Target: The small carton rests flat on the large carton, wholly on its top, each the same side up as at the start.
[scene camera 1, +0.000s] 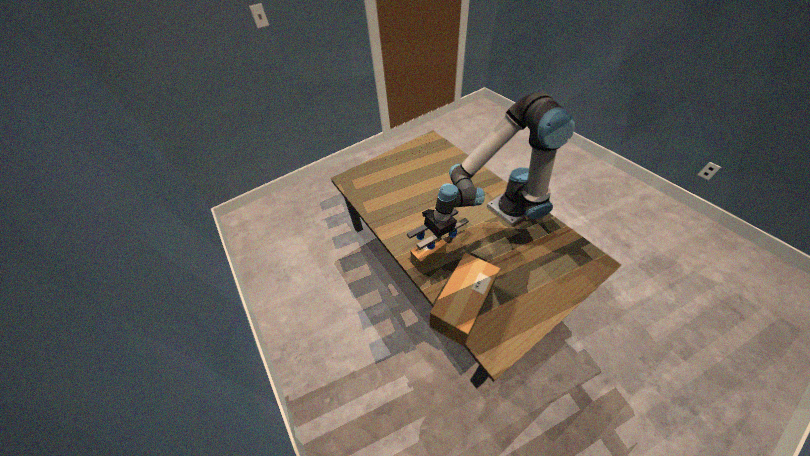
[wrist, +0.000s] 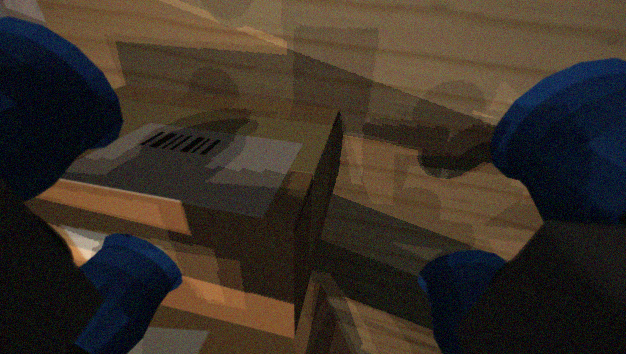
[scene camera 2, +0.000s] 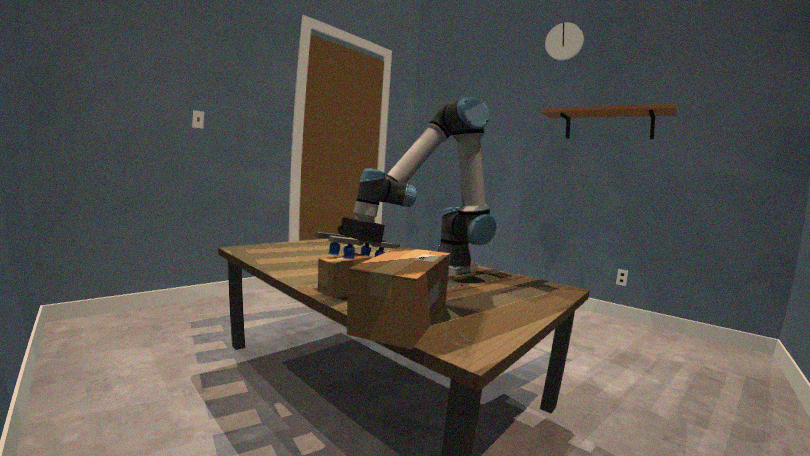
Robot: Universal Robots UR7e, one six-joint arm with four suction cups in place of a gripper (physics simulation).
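Seen in the pictures: end effector, tool point: [wrist: 302,205]; arm's base, origin of the base link: [scene camera 1: 513,205] [scene camera 2: 452,262].
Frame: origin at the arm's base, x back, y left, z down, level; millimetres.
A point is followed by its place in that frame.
Note:
The large carton [scene camera 1: 461,297] {x -618, y 257, z -128 mm} [scene camera 2: 388,305] {x -714, y 320, z -62 mm} stands upright on the table near its front edge, a white label on its top. The small carton [scene camera 1: 423,256] {x -600, y 0, z -79 mm} [scene camera 2: 333,277] {x -623, y 12, z -36 mm} [wrist: 225,172] {x -507, y -66, z -60 mm} is beside it, low over the table, upright and not on the large carton. My suction gripper [scene camera 1: 436,236] {x -476, y -61, z -64 mm} [scene camera 2: 357,250] {x -476, y -61, z -64 mm} is over the small carton, its cups down on that carton's top, holding it at one side. In the wrist view the right-hand cups hang beside the small carton. Whether its underside touches the table is unclear; the large carton partly hides it in scene camera 2.
The wooden table [scene camera 1: 396,169] {x -299, y -664, z 24 mm} [scene camera 2: 255,257] {x -594, y -582, z 24 mm} carries the cartons and the arm's base [scene camera 1: 512,210] {x -57, y 37, z -34 mm}, which stands at the far side. The large carton is a tall obstacle close to the small one. A door [scene camera 1: 419,56] [scene camera 2: 340,135] is in the wall behind.

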